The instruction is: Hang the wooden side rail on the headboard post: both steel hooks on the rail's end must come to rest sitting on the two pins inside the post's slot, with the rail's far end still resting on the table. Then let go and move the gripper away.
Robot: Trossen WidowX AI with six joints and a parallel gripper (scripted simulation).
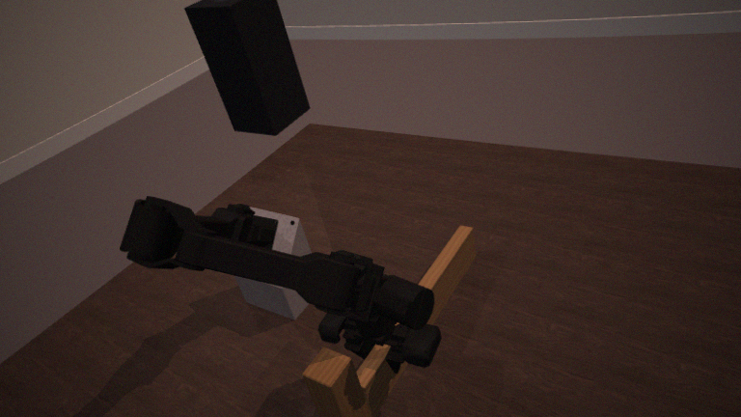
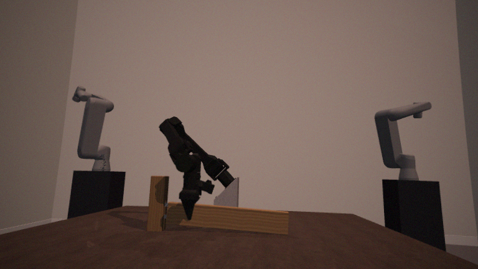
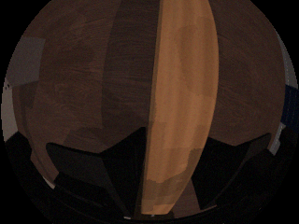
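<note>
Right now the headboard post is 110 mm to the right of my gripper tip and 40 mm above it.
</note>
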